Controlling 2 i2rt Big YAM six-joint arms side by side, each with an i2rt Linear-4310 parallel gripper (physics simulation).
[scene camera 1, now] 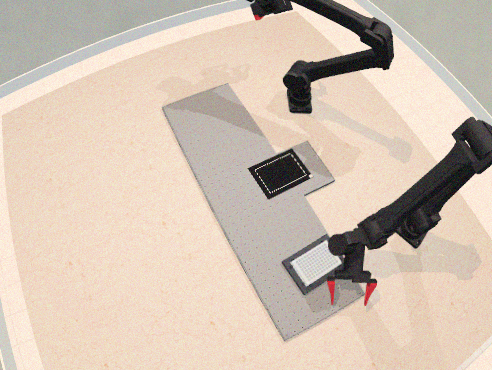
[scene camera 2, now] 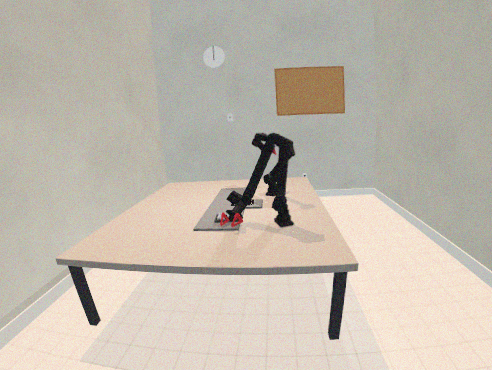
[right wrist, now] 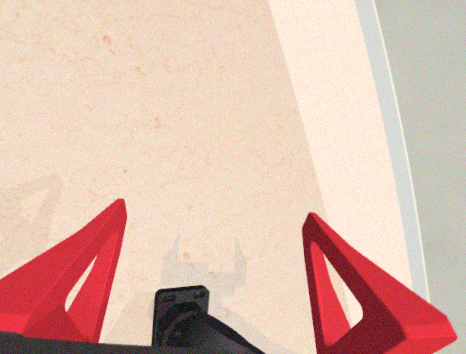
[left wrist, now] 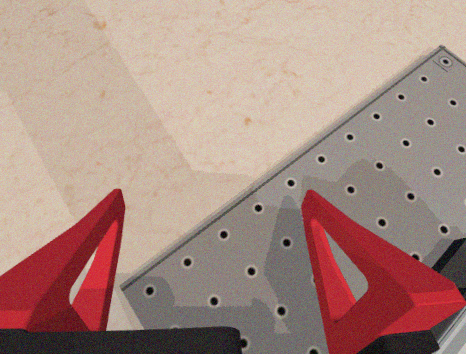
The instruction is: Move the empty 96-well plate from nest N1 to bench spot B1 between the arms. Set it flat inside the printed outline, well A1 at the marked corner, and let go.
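Places are measured from the left arm's base along level axes (x back, y down, z right), in millimetres.
Pixels of known places: left gripper, between the fingertips: (scene camera 1: 348, 305) (scene camera 2: 226, 225) (left wrist: 217, 197); right gripper, between the fingertips: (scene camera 1: 275, 11) (scene camera 2: 271, 156) (right wrist: 218, 214); left arm's base, origin of its link: (scene camera 1: 409, 229) (scene camera 2: 283, 222); right arm's base, origin of its link: (scene camera 1: 299, 101) (scene camera 2: 272, 193) (right wrist: 178, 323).
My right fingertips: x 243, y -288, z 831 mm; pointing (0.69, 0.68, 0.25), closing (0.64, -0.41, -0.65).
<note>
Ahead of a thing's pixels: the offset from my right fingertips to its middle. "pt": to the spot under its first point. Level surfaces: height alone.
The white 96-well plate @(dx -555, dy +256, dz -652 mm) (scene camera 1: 315, 265) sits in the dark nest N1 @(pt dx -636, dy +263, dz -679 mm) (scene camera 1: 305, 289) at the lower part of the grey board in scene camera 1; the left arm's wrist hides its right end. Bench spot B1 @(pt dx -391, dy +273, dz -378 mm) (scene camera 1: 281, 173) is a black pad with a white printed outline, higher up on the board, with a small white mark at its right corner. My left gripper (scene camera 1: 349, 304) (scene camera 2: 231, 220) (left wrist: 217, 197) is open and empty, above the board's corner beside the nest, to the lower right of the plate. My right gripper (right wrist: 218, 214) is open and empty, high above the table, far from the plate.
The grey perforated board @(dy +275 mm) (scene camera 1: 235, 215) (left wrist: 345, 155) lies on the pale table @(dy +288 mm) (scene camera 1: 125, 225) (scene camera 2: 150, 245). The right arm's base (scene camera 1: 300, 102) stands above B1 in scene camera 1. The left arm reaches in from the right, over the nest's right end. An arm base (right wrist: 181, 305) shows in the right wrist view.
</note>
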